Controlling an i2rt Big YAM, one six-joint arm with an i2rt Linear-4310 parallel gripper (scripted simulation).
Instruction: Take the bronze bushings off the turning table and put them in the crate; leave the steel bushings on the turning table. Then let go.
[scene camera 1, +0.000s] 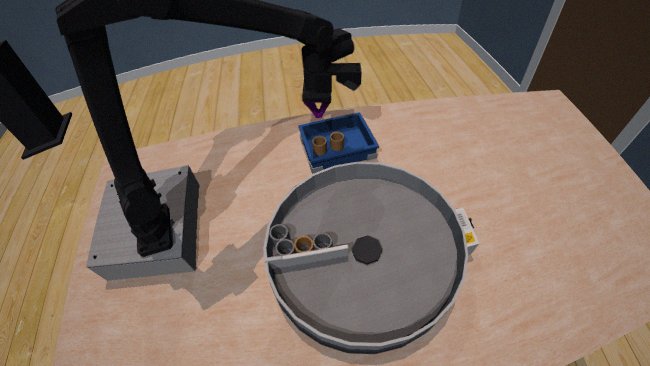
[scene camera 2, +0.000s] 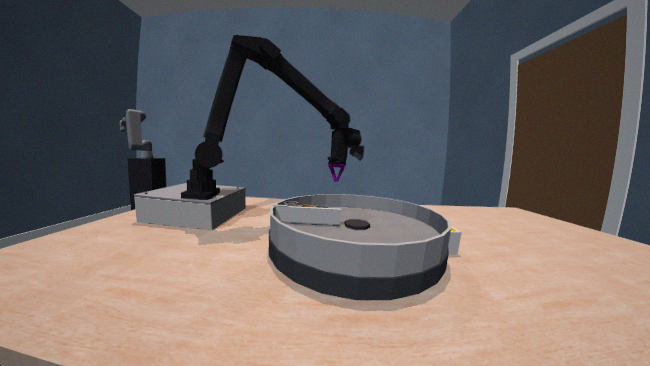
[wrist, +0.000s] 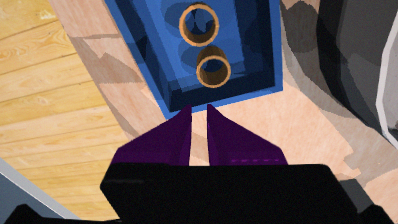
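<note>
My gripper is visible, in the wrist view as well. Also visible: a crate and a turning table.
</note>
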